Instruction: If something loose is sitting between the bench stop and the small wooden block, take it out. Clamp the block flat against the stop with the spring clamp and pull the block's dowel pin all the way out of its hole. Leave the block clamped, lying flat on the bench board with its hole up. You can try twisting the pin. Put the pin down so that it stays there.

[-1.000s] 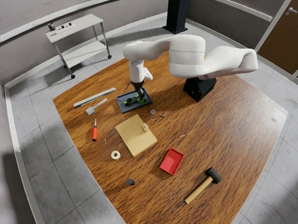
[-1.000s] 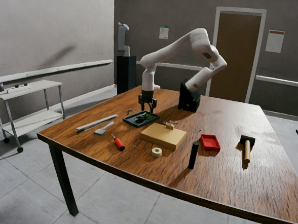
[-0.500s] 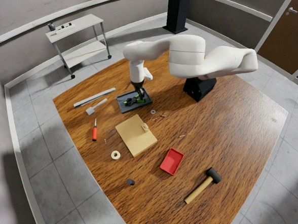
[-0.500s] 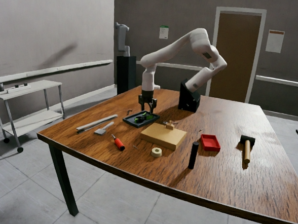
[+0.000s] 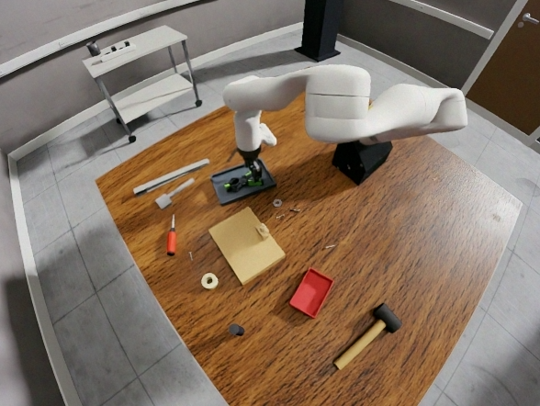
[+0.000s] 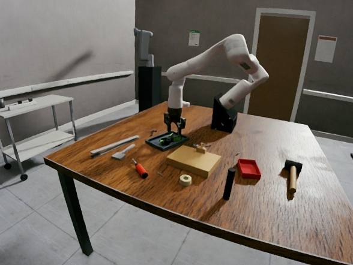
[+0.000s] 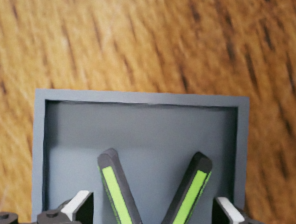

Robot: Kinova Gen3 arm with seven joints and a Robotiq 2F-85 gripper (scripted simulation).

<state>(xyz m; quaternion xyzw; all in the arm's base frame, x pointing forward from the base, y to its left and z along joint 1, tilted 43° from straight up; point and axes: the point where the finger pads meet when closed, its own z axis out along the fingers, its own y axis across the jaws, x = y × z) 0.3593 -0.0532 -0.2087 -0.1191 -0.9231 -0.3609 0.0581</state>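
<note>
The grey tray is 40 mm below my hand, 30 mm ahead of it and 20 mm to the right of it. From my hand the other things lie so: wooden block: 200 mm to the left, 110 mm ahead, 10 mm below; bench board: 190 mm to the left, 170 mm ahead, 30 mm below; pale dowel pin: 200 mm to the left, 110 mm ahead.
</note>
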